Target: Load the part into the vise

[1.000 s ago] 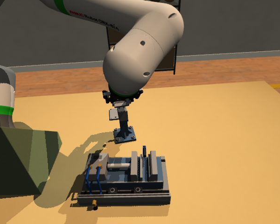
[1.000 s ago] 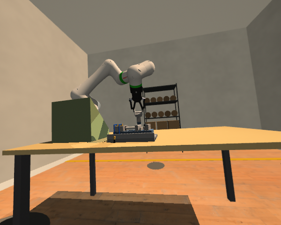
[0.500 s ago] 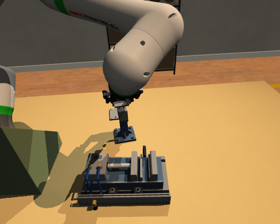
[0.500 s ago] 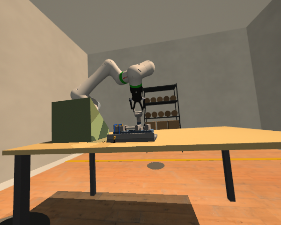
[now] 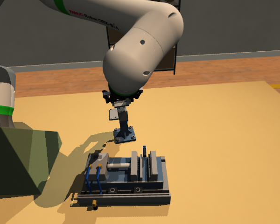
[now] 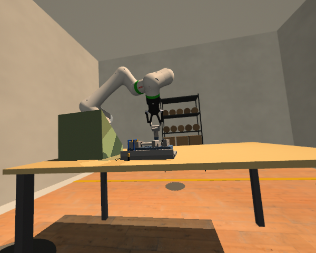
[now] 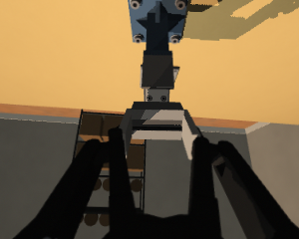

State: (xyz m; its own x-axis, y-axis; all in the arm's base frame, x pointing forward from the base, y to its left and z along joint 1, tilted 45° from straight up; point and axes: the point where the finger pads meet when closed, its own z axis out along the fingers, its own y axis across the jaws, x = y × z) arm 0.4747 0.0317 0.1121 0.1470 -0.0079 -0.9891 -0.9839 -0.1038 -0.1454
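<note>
My hand is 10 mm to the right of the part and 10 mm above it. The rest, counted from my hand: cylinder rod 220 mm to the right, 130 mm below, 10 mm behind; V-block post 150 mm below, 10 mm to the left; work stop 180 mm to the right, 110 mm below, 80 mm ahead.
</note>
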